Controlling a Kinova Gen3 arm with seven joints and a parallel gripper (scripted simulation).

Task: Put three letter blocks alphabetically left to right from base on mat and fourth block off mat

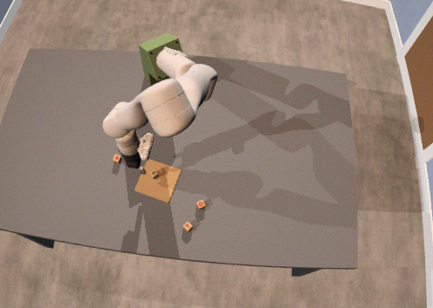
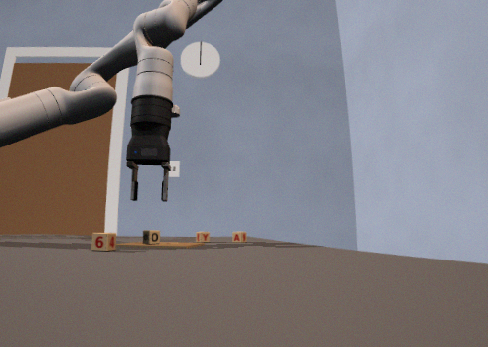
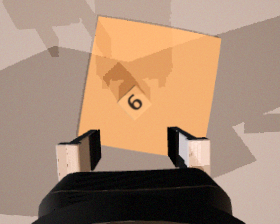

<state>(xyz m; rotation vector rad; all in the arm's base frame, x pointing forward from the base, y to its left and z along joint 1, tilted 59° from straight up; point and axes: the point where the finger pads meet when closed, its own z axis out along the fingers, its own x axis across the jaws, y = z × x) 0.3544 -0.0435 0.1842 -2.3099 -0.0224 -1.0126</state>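
Right now the orange mat is 5 cm to the left of my hand and 10 cm below it.
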